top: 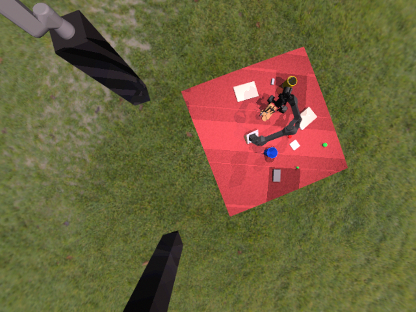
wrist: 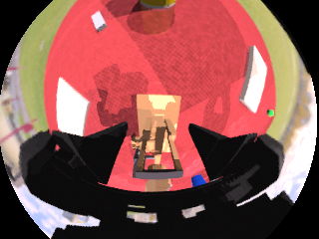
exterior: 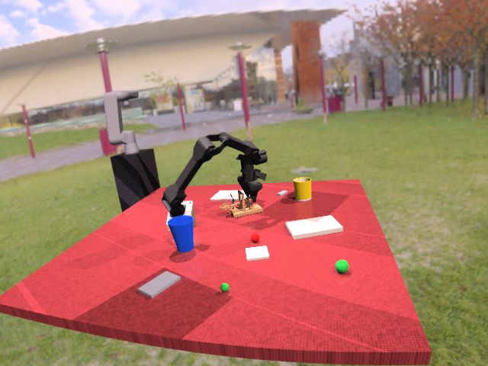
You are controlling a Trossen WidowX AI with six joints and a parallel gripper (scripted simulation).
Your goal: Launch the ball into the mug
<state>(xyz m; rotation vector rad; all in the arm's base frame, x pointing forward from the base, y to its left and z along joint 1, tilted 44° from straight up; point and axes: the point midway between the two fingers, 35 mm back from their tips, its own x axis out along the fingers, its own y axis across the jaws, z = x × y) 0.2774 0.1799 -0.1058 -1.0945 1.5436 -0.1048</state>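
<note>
The red ball lies 310 mm to the right of my gripper tip, 100 mm ahead of it and 40 mm below it. From my gripper tip the other things lie so: catapult (60 mm behind, 40 mm to the right, 10 mm below); then small grey block (250 mm to the left, 100 mm ahead, 50 mm below); then yellow mug (230 mm ahead, 170 mm to the left, 30 mm below).
</note>
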